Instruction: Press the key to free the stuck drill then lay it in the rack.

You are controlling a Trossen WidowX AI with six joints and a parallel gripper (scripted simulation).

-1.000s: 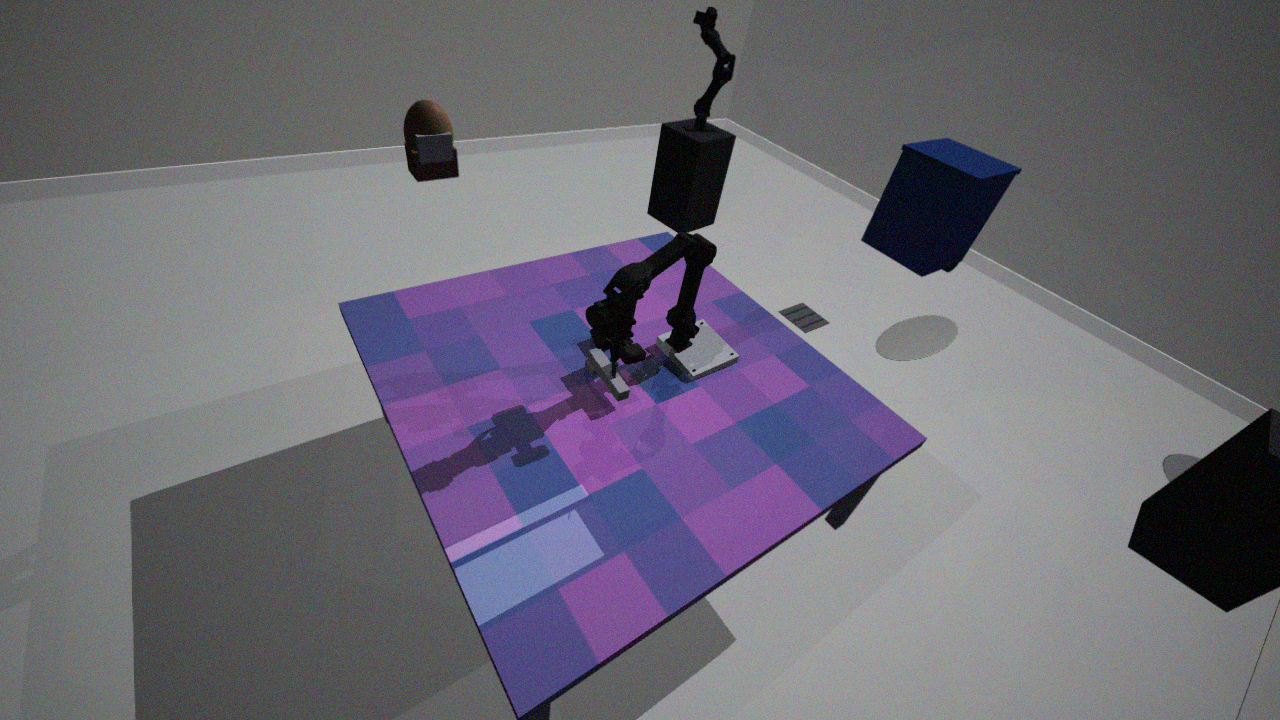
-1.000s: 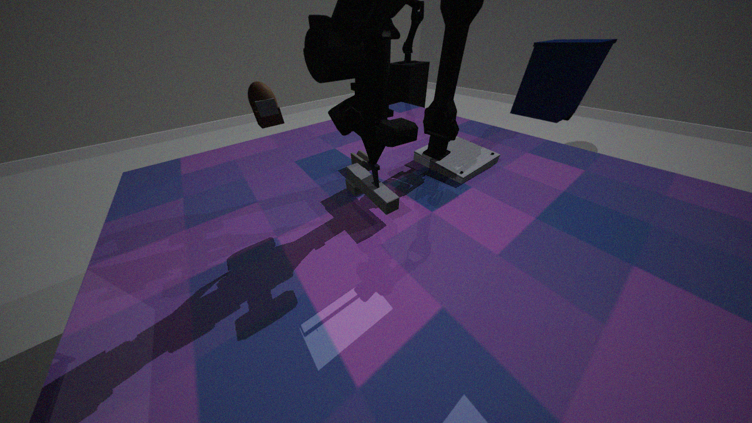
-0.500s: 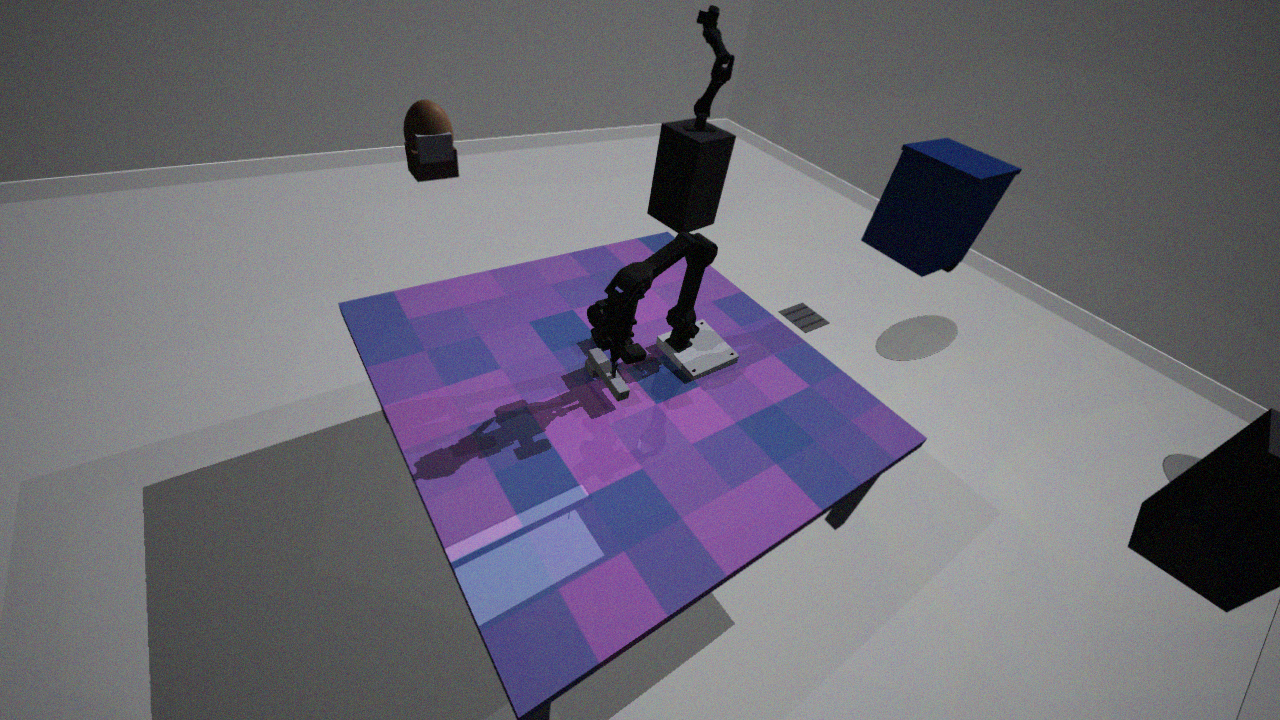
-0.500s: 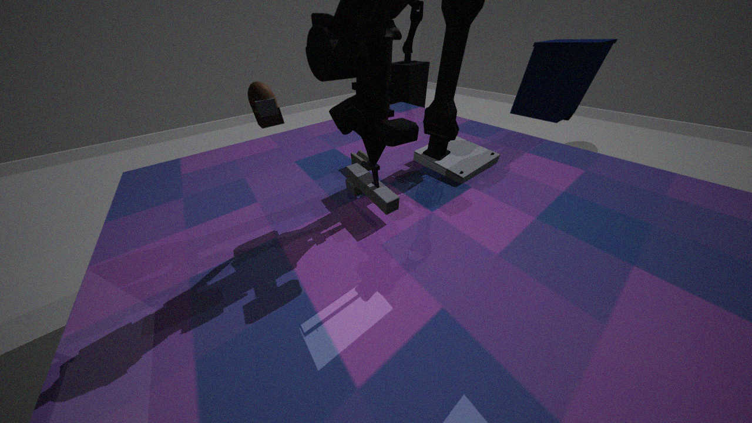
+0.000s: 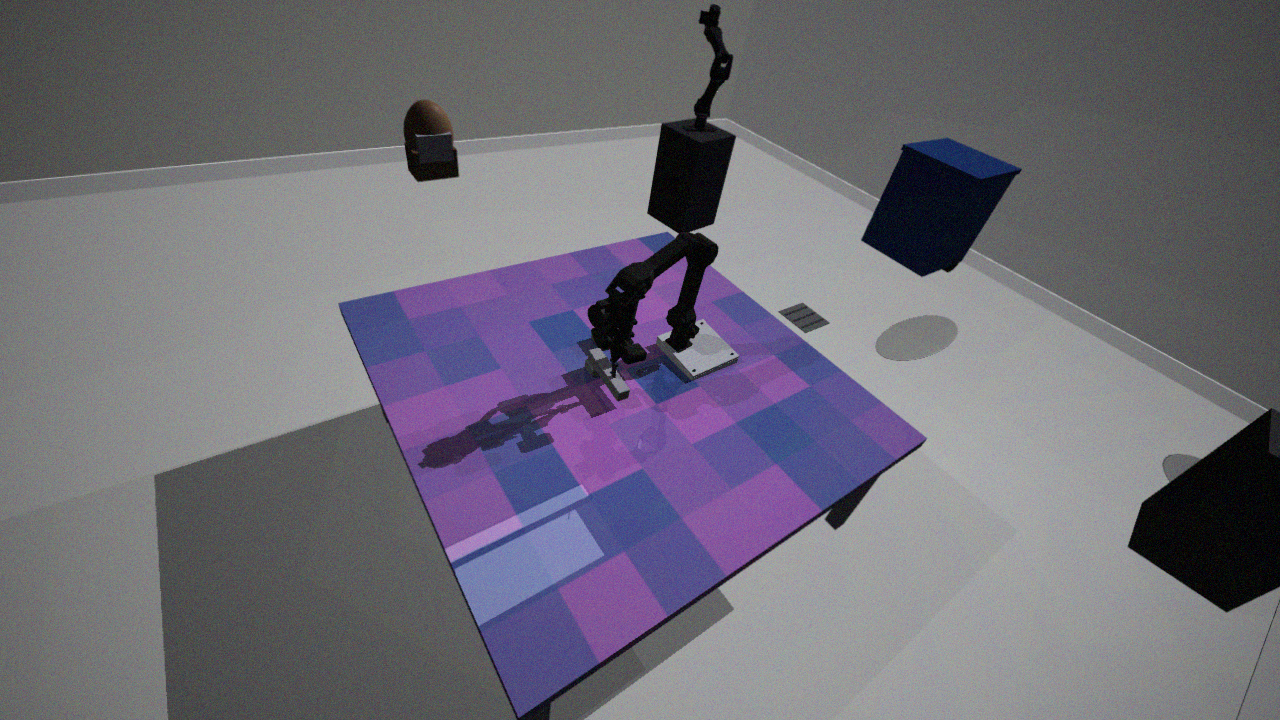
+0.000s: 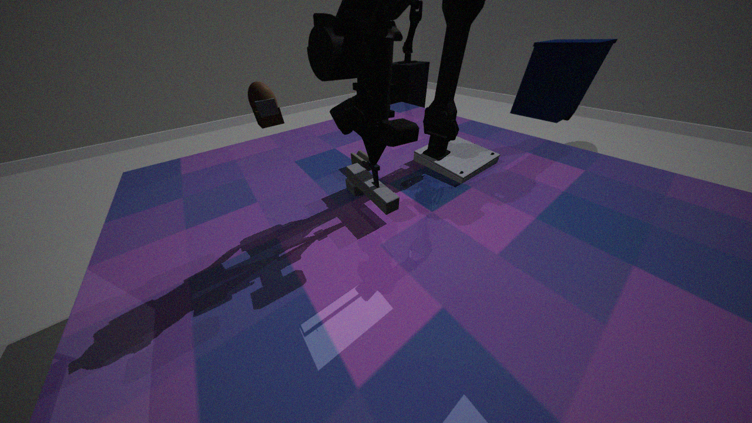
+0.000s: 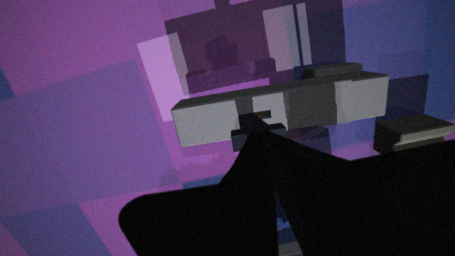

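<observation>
The drill is 80 mm below my gripper tip, 50 mm to the right of it and 20 mm behind it. Also, from my gripper tip: dark key 30 mm below; grey block 80 mm below, 30 mm to the right, 10 mm behind; grey rack 180 mm to the right, 120 mm behind, 100 mm below.
</observation>
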